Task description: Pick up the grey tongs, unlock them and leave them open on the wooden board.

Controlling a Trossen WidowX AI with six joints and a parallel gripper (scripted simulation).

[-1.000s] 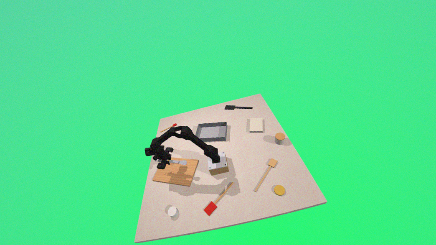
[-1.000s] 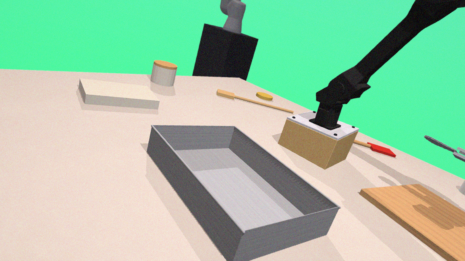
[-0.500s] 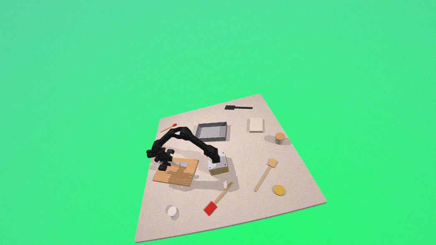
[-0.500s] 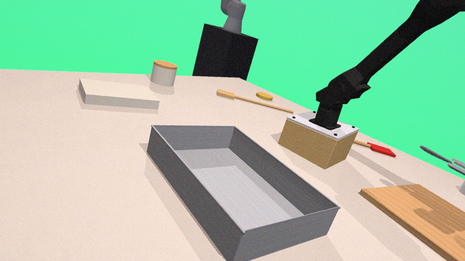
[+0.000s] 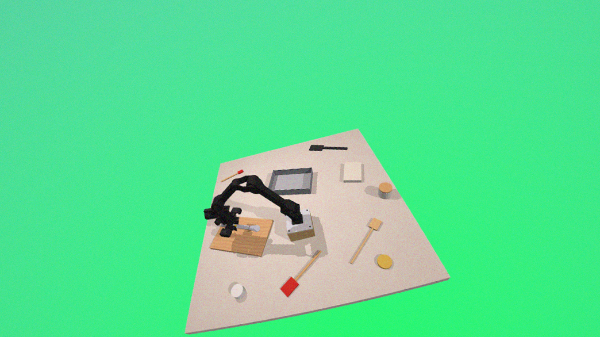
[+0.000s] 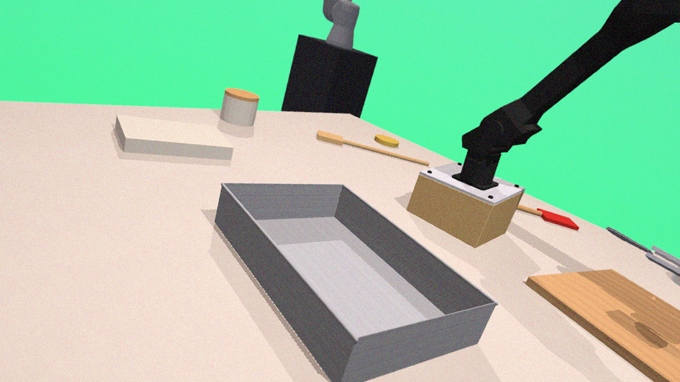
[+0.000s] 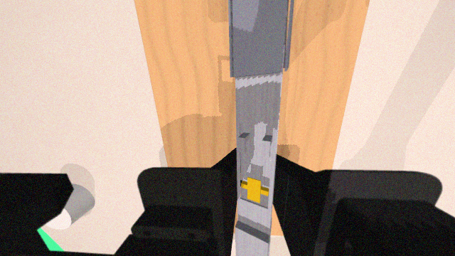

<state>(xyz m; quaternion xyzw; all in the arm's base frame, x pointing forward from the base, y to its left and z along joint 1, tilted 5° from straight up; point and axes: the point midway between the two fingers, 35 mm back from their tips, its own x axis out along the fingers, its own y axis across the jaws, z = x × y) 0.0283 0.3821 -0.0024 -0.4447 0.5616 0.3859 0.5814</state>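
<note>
Now: the yellow lock piece 40 mm above my gripper tip and 10 mm to the right of it. From my gripper tip the other things lie so: wooden board: 60 mm below, 10 mm to the right; then white puck: 350 mm behind, 50 mm below, 30 mm to the right; then red spatula: 350 mm to the right, 310 mm behind, 60 mm below.
</note>
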